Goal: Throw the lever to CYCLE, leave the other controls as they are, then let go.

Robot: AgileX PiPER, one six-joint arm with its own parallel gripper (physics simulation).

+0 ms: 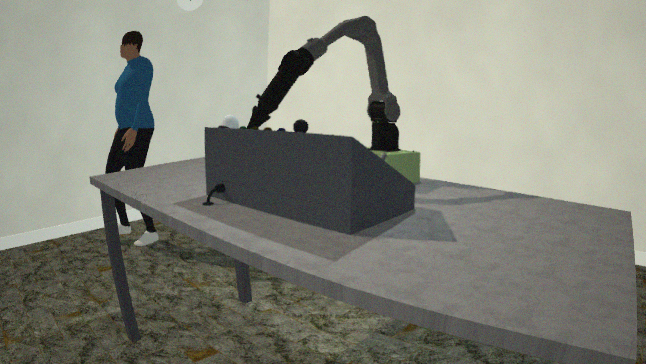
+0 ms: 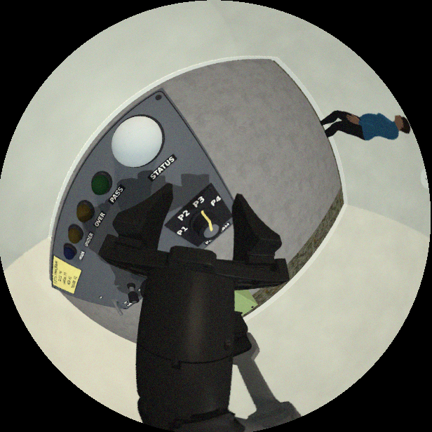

Scene:
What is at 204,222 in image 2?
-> A program dial.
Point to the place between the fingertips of my gripper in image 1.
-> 251,128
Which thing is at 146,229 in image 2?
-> My gripper.

